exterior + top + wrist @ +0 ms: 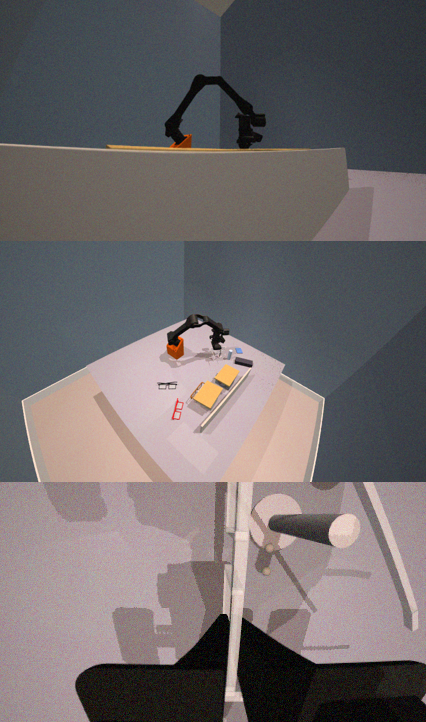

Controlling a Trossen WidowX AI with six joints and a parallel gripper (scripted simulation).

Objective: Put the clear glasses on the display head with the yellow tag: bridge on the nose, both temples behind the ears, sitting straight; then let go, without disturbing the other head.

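Right now my gripper tip is 60 mm short of the small stand, 40 mm above it and 20 mm to the right of it. The rest, counted from my gripper tip: blue card (230 mm to the left, 160 mm ahead, 60 mm below); then grey display head (240 mm ahead, 220 mm to the right); then black box (280 mm ahead, 90 mm to the left, 40 mm below).
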